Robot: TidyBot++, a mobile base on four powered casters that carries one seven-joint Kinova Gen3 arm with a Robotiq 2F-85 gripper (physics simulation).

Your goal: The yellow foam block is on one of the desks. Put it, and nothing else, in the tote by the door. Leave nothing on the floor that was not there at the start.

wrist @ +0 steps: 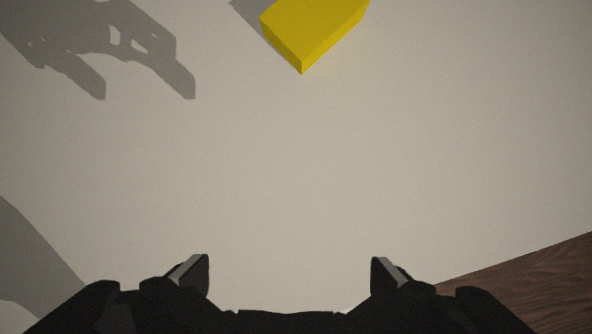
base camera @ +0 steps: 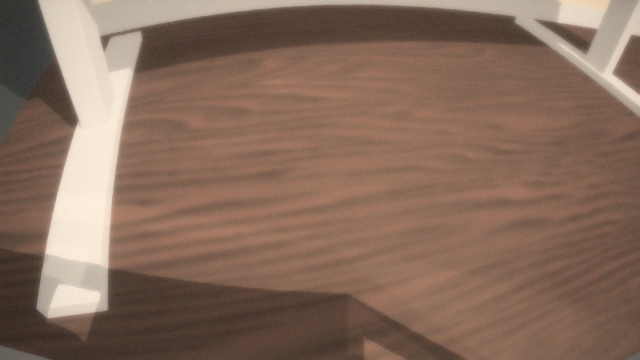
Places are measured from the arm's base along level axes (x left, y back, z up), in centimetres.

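Where they show: gripper, fingertip midpoint: [wrist: 289, 274].
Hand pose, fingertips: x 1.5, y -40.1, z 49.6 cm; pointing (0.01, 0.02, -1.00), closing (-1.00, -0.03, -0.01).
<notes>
After its pixels a point has its place.
The yellow foam block [wrist: 312, 27] {z 36.8, x 0.7, y -58.5 cm} lies on the pale desk top [wrist: 300, 165] {z 32.3, x 1.2, y -45.4 cm} at the top of the wrist view, turned at an angle and cut off by the frame's upper edge. My gripper [wrist: 289, 274] {z 49.6, x 1.5, y -40.1 cm} is open, with its fingers wide apart above the desk top. The block is beyond the fingertips, not between them. The tote by the door does not show in either view.
The desk edge runs at the lower right of the wrist view, with brown wood floor [wrist: 550, 285] {z -39.7, x -97.1, y -2.0 cm} beyond it. Shadows of the gripper and arm fall on the desk at left. In the base camera view, a white desk leg [base camera: 82, 200] {z -37.2, x 29.0, y -36.8 cm} stands at left and a white frame [base camera: 575, 57] {z -37.5, x -76.4, y -99.8 cm} at upper right.
</notes>
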